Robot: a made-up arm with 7 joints.
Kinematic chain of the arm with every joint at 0, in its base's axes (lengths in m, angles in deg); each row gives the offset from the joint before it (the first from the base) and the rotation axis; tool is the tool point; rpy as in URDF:
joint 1: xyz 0.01 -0.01 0.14 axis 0 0.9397 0.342
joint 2: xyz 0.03 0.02 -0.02 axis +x
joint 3: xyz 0 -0.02 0 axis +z
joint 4: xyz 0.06 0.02 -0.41 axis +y
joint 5: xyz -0.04 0 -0.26 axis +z
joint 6: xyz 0 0.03 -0.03 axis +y
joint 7: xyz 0.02 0.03 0 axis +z
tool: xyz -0.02 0.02 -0.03 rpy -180 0 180
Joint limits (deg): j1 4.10..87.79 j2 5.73..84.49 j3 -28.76..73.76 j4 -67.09..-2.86 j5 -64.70..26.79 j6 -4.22..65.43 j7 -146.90..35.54
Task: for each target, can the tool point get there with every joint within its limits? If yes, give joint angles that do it. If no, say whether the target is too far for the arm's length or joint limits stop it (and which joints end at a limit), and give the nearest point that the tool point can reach.
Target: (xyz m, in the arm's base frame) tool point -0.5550 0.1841 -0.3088
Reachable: yes | joints 71.43 18.29 -5.71 -34.64 -50.29 27.90 9.26
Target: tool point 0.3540 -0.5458 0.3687
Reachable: no: joint limits stop it (at a limit: joint 1, joint 2, joint 3, joint 4, joint 5, joint 6) | nearest point 0.3392 -0.1177 -0.4069 | short by 0.886 m
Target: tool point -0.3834 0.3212 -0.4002
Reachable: yes | joints 35.97 16.44 56.97 -17.62 -55.32 50.22 15.24
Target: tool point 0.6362 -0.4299 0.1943
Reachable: no: joint limits stop it (at a limit: joint 1, joint 2, joint 3, joint 4, joint 5, joint 6) | nearest point 0.3436 -0.1123 -0.4050 | short by 0.739 m
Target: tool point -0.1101 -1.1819 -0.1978
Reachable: no: too far | nearest point -0.4432 -0.1697 -0.3068 | short by 1.071 m
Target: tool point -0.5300 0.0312 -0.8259
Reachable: no: too far | nearest point -0.3815 0.0328 -0.5557 | short by 0.308 m
